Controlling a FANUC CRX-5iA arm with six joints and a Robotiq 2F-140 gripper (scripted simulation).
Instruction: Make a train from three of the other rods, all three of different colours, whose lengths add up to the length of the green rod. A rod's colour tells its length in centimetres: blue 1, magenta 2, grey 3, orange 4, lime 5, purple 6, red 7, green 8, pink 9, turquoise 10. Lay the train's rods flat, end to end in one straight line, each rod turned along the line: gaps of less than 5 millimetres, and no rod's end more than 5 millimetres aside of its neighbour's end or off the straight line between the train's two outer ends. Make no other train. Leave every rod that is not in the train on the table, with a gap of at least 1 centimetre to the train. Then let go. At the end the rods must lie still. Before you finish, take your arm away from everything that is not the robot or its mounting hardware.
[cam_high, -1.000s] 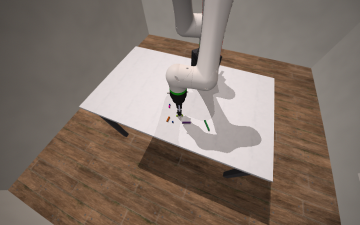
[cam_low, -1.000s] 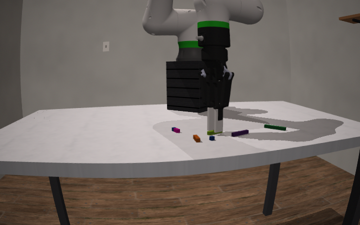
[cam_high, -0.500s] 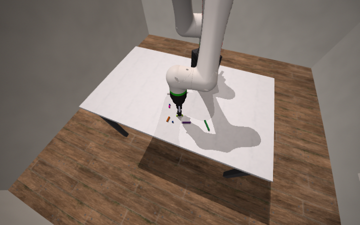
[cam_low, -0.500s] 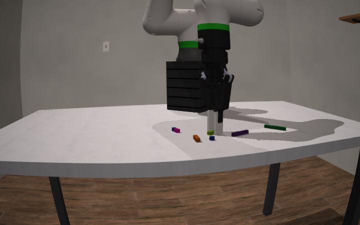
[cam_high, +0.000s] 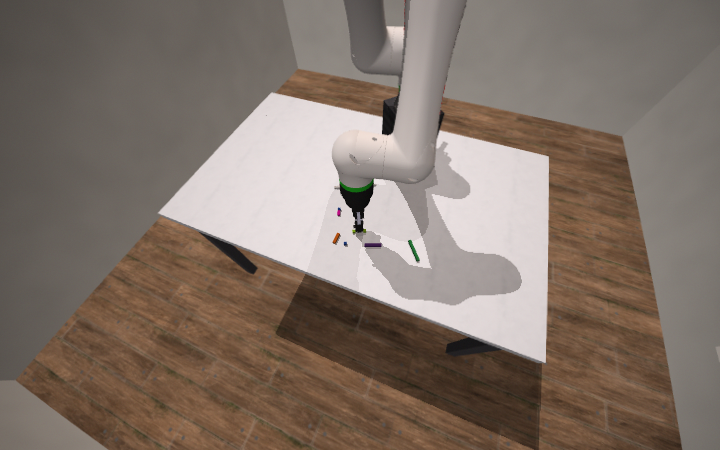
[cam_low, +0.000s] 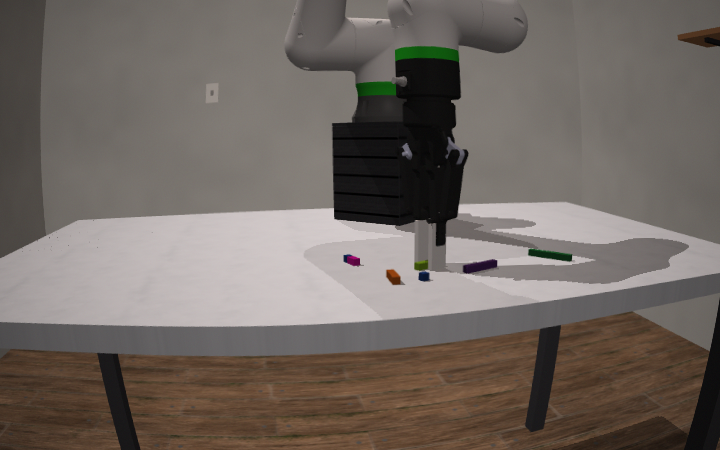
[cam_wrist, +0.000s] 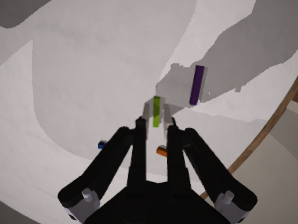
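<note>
My hand is 3 cm above the lime rod. The rest, counted from my hand: magenta rod (11 cm to the right, 3 cm below, 3 cm behind); then orange rod (7 cm ahead, 6 cm to the right, 3 cm below); then purple rod (7 cm to the left, 3 cm below, 2 cm ahead).
</note>
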